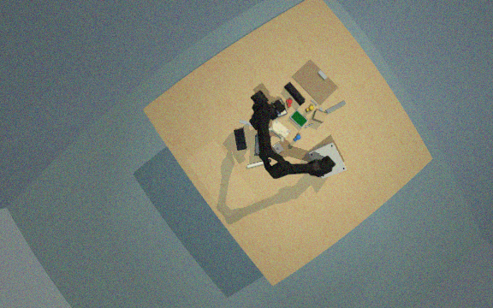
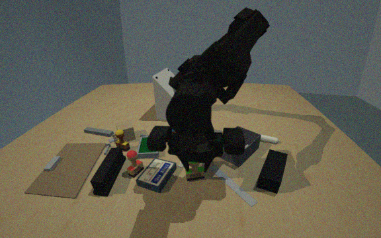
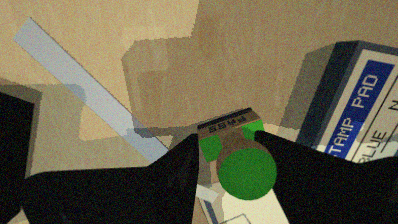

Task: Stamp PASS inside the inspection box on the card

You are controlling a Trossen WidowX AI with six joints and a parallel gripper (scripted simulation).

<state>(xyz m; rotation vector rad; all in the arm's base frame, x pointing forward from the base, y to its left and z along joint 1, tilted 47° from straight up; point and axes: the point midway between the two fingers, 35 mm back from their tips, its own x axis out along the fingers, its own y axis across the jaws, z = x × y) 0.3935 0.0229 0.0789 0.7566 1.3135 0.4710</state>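
Right now the green ink pad is 140 mm to the right of my gripper tip, 120 mm behind it and 20 mm below it. From my gripper tip the other things lie so: grey ruler strip 80 mm to the left, 30 mm below, 20 mm ahead; green-knobbed stamp right at my gripper tip; white card 100 mm behind, 30 mm below, 10 mm to the right.
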